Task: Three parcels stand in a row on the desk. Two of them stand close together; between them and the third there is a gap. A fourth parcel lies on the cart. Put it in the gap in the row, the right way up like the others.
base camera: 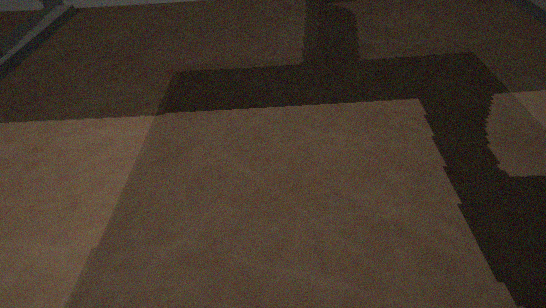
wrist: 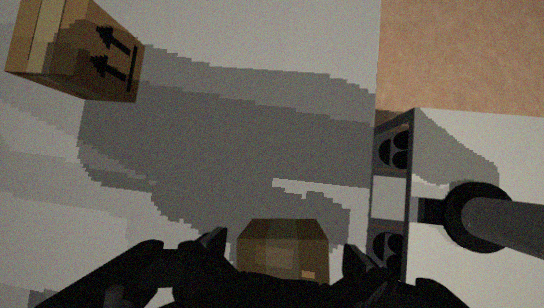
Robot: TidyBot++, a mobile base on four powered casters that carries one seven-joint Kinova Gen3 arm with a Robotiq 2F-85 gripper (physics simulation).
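Seen in the pictures: gripper, between the fingertips: (wrist: 283, 249); arm's base, origin of its link: (wrist: 482, 217).
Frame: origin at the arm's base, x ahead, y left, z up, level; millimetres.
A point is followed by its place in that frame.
Observation:
In the wrist view a brown parcel (wrist: 282, 252) @(z 377, x 446, y -9 mm) stands below my gripper (wrist: 283, 249) @(z 347, x 445, y 0 mm), in line with the space between the fingertips. Its far end and upper face show; my hand hides the rest. My gripper is open and holds nothing. A second brown parcel (wrist: 95, 62) @(z 368, x 599, y -123 mm) is at the upper left, well apart from the first, with a pale tape strip and two black arrows that point to the upper left in the picture. Both are on a pale grey surface (wrist: 300, 30) @(z 323, x 449, y -188 mm); I cannot tell from this view whether it is the desk or the cart. The base camera shows no parcel.
In the wrist view a dark frame (wrist: 410, 165) with round black openings runs along the pale surface's right edge, close to my right finger. A thick dark cylinder (wrist: 510, 225) @(z 106, x 46, y -3 mm) lies beyond it. Brown floor (wrist: 460, 55) @(z -397, x -255, y -644 mm) (base camera: 280, 190) @(z -397, x 392, y 19 mm) shows, with broad shadows in the base view.

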